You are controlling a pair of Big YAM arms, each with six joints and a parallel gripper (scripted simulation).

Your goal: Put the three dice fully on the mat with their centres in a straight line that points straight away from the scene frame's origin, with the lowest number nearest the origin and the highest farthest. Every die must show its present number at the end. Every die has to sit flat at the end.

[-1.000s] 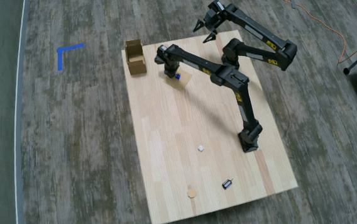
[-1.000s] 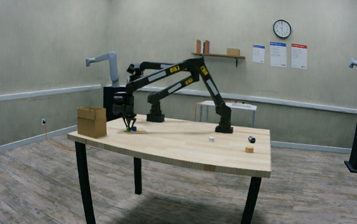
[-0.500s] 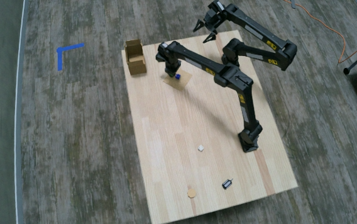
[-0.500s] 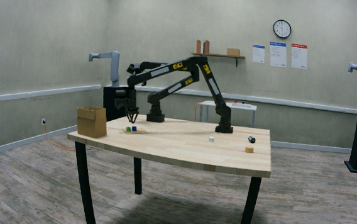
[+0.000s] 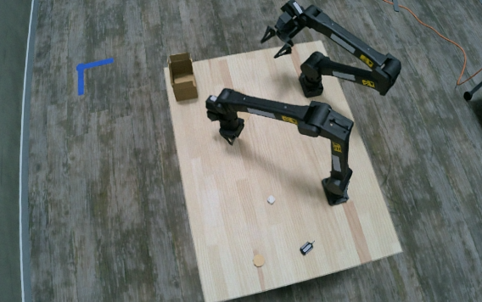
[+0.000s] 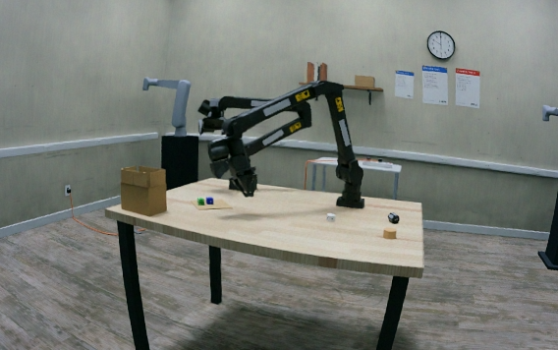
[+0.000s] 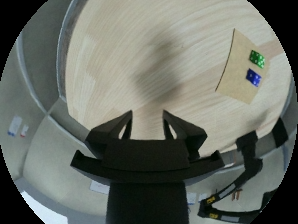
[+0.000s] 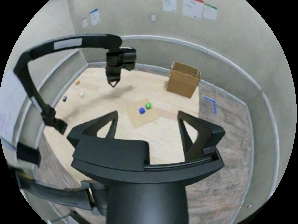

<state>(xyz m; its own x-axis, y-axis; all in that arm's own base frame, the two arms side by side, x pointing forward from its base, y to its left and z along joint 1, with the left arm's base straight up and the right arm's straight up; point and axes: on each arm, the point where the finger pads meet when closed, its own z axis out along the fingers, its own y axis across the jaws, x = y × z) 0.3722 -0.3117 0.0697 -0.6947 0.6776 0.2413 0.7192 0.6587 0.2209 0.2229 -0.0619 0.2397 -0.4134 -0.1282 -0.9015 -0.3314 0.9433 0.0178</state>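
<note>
Now: left hand 13 cm past the white die, 26 cm to the right of it and 7 cm above it. From my left hand the other things lie so: blue die: 5 cm behind, 22 cm to the right, 7 cm below; then green die: 2 cm behind, 23 cm to the right, 7 cm below; then tan mat: 5 cm behind, 21 cm to the right, 8 cm below.
</note>
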